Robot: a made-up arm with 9 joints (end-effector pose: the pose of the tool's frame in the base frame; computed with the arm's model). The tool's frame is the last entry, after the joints. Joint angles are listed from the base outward.
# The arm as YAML. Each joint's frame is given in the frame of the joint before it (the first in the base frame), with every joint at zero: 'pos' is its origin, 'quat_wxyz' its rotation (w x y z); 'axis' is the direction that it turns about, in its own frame. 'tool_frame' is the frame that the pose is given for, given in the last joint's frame.
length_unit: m
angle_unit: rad
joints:
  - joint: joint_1
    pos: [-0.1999, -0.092, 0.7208]
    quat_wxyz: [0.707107, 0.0, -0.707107, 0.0]
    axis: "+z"
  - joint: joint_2
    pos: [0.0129, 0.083, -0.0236]
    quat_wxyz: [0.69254, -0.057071, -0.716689, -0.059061]
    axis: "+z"
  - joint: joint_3
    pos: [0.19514, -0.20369, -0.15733]
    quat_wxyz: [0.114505, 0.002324, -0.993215, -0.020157]
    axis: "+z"
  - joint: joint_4
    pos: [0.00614, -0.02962, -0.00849]
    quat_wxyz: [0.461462, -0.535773, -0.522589, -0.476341]
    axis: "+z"
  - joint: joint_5
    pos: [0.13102, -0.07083, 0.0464]
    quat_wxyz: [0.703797, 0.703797, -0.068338, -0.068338]
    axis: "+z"
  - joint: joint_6
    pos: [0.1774, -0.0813, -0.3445]
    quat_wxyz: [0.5, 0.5, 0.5, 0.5]
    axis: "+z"
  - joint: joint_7
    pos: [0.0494, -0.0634, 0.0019]
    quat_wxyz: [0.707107, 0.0, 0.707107, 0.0]
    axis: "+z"
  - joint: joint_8
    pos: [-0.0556, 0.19, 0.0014]
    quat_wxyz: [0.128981, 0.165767, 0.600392, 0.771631]
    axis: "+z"
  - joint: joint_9
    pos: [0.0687, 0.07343, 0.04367]
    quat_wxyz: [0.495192, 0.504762, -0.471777, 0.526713]
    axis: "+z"
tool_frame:
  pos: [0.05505, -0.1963, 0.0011]
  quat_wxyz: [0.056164, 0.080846, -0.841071, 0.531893]
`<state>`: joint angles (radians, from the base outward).
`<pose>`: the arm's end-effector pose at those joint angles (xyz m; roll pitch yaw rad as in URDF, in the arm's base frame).
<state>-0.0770 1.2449 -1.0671 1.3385 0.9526 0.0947 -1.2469 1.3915 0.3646</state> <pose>-0.4565 0.1558 0.5809 -2.2600 0.0375 -1.0147</pose>
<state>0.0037 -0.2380 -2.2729 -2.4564 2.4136 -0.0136 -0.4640 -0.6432 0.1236</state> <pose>-0.2298 -0.4415 0.7036 1.6826 -0.1178 -0.1390</pose>
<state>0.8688 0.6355 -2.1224 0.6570 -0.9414 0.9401 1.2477 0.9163 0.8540</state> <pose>-0.7277 0.4901 1.0863 -0.7180 -1.1300 -1.7711</pose>
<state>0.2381 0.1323 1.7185 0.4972 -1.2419 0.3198 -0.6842 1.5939 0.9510</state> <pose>-0.5536 0.0192 1.0110 -0.8283 -0.9824 0.7160</pose>
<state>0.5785 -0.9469 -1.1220 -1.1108 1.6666 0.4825 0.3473 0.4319 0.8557</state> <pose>-0.1683 0.0520 0.6335 2.5006 0.2803 0.7341</pose>
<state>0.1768 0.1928 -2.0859 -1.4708 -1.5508 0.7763 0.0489 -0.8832 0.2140</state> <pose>-0.8007 -0.0627 1.0658 -1.3159 -1.1841 1.1777</pose>
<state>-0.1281 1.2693 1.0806 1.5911 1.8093 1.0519 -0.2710 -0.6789 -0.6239</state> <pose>0.0666 0.4790 0.9094 1.1923 0.6280 2.7553</pose>
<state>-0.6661 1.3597 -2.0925 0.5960 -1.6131 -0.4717 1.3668 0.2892 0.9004</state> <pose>-0.7033 0.2182 1.6587 -0.3639 0.0648 2.2742</pose>
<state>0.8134 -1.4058 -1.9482 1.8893 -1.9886 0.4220 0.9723 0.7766 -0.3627</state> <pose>-0.1528 -0.6111 1.1884 -0.4716 1.0578 -1.3399</pose>
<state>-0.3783 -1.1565 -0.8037 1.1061 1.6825 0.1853 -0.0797 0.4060 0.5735</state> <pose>-0.1974 -0.0998 0.8527 -1.6571 0.2006 1.7400</pose>
